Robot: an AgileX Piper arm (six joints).
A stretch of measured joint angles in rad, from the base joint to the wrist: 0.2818 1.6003 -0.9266 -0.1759 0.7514 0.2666; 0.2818 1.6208 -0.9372 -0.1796 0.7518 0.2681; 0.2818 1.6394 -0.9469 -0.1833 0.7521 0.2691; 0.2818 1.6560 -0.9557 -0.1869 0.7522 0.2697; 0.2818 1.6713 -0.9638 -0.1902 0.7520 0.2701; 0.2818 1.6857 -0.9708 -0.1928 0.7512 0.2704; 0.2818 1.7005 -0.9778 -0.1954 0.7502 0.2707; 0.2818 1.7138 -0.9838 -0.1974 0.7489 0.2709; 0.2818 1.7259 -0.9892 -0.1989 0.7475 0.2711; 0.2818 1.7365 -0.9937 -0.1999 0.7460 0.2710; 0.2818 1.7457 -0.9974 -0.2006 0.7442 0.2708; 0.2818 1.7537 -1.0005 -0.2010 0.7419 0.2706; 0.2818 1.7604 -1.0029 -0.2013 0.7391 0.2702; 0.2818 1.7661 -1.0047 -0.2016 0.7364 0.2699; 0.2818 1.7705 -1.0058 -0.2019 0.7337 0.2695; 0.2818 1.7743 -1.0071 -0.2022 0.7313 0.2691; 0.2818 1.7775 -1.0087 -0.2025 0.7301 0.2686; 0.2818 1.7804 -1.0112 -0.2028 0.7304 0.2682; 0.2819 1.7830 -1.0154 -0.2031 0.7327 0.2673; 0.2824 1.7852 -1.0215 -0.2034 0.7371 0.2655; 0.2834 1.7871 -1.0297 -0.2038 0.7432 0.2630; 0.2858 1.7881 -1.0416 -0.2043 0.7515 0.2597; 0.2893 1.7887 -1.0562 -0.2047 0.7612 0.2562; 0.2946 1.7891 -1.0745 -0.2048 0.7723 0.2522
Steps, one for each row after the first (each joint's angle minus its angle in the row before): 0.0000 0.0205 -0.0106 -0.0037 0.0004 0.0015; 0.0000 0.0186 -0.0097 -0.0037 0.0003 0.0010; 0.0000 0.0166 -0.0088 -0.0036 0.0001 0.0006; 0.0000 0.0153 -0.0081 -0.0033 -0.0002 0.0004; 0.0000 0.0144 -0.0070 -0.0026 -0.0008 0.0003; 0.0000 0.0148 -0.0070 -0.0026 -0.0010 0.0003; 0.0000 0.0133 -0.0060 -0.0020 -0.0013 0.0002; 0.0000 0.0121 -0.0054 -0.0015 -0.0014 0.0002; 0.0000 0.0106 -0.0045 -0.0010 -0.0015 -0.0001; 0.0000 0.0092 -0.0037 -0.0007 -0.0018 -0.0002; 0.0000 0.0080 -0.0031 -0.0004 -0.0023 -0.0002; 0.0000 0.0067 -0.0024 -0.0003 -0.0028 -0.0004; 0.0000 0.0057 -0.0018 -0.0003 -0.0027 -0.0003; 0.0000 0.0044 -0.0011 -0.0003 -0.0027 -0.0004; 0.0000 0.0038 -0.0013 -0.0003 -0.0024 -0.0004; 0.0000 0.0032 -0.0016 -0.0003 -0.0012 -0.0005; 0.0000 0.0029 -0.0025 -0.0003 0.0003 -0.0004; 0.0001 0.0026 -0.0042 -0.0003 0.0023 -0.0009; 0.0005 0.0022 -0.0061 -0.0003 0.0044 -0.0018; 0.0010 0.0019 -0.0082 -0.0004 0.0061 -0.0025; 0.0024 0.0010 -0.0119 -0.0005 0.0083 -0.0033; 0.0035 0.0006 -0.0146 -0.0004 0.0097 -0.0035; 0.0053 0.0004 -0.0183 -0.0001 0.0111 -0.0040
